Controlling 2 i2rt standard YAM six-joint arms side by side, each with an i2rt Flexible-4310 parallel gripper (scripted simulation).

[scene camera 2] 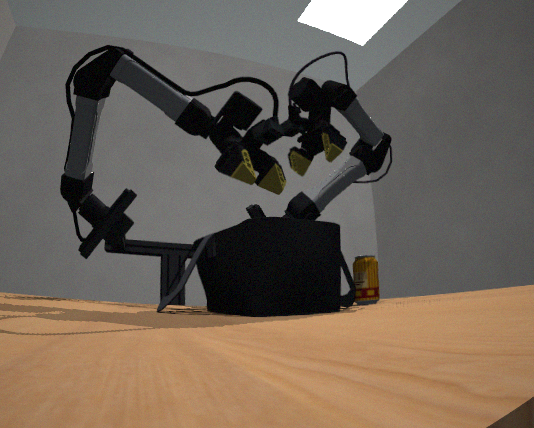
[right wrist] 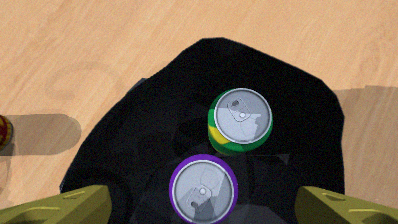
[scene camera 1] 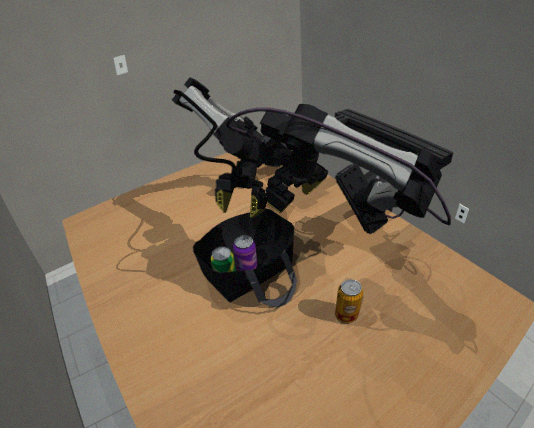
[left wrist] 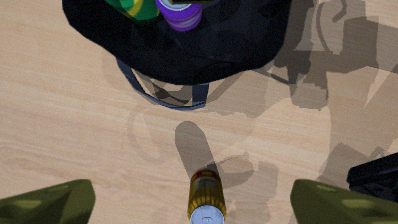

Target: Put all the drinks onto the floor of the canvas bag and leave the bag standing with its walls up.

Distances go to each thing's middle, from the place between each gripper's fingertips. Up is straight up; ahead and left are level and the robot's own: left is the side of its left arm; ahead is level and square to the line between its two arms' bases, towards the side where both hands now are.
Scene:
Right now the orange can (scene camera 2: 365,268) is 26 cm below my left hand (scene camera 1: 292,202), 17 cm to the left of it and 4 cm behind it.
Now: right hand (scene camera 2: 268,187) 10 cm past the orange can, 33 cm to the right of it and 17 cm above it.

